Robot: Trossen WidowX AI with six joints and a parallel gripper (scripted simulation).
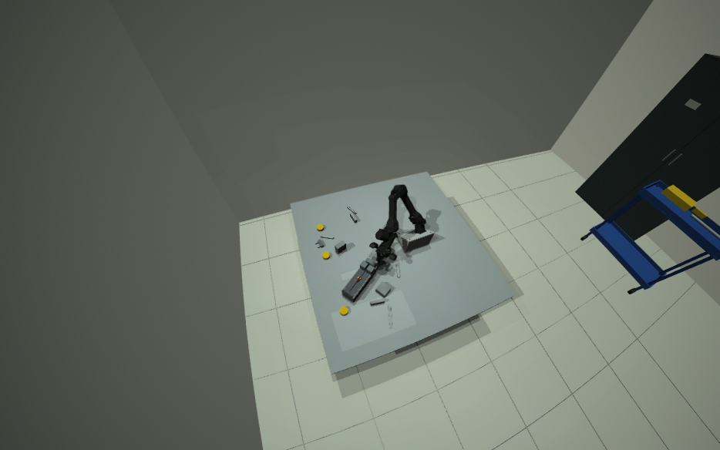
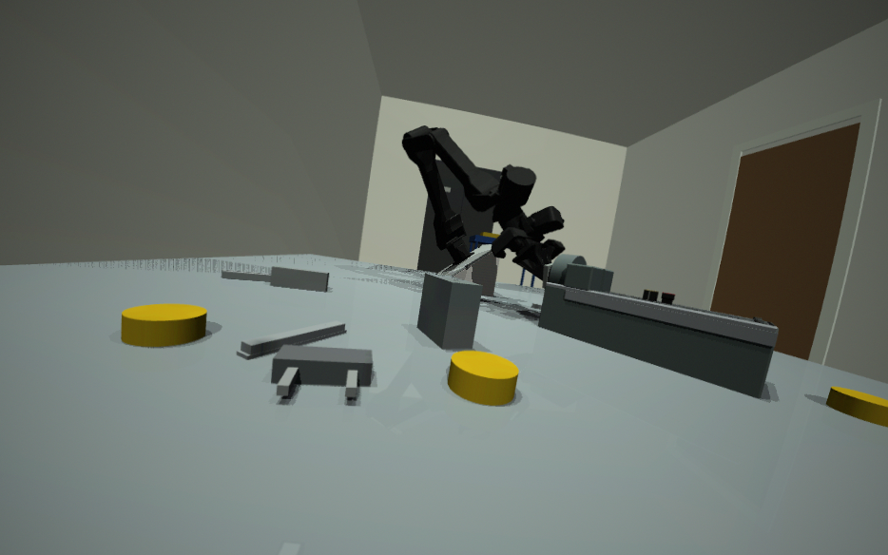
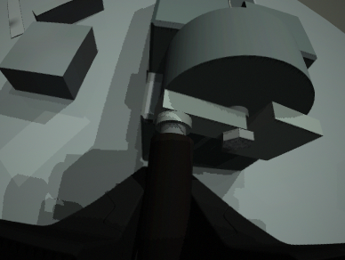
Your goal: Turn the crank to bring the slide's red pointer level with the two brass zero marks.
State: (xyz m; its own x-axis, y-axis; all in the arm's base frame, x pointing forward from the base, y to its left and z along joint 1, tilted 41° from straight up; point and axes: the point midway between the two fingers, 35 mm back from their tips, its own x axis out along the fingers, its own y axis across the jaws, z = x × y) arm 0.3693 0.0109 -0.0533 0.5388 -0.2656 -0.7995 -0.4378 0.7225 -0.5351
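The red pointer lies 180 mm ahead of my gripper tip, 60 mm to the left of it and 10 mm above it. From my gripper tip the other things lie so: bracket (270 mm ahead, 350 mm to the right, 60 mm below); then dark crank handle (20 mm behind, 10 mm to the right, 20 mm above).
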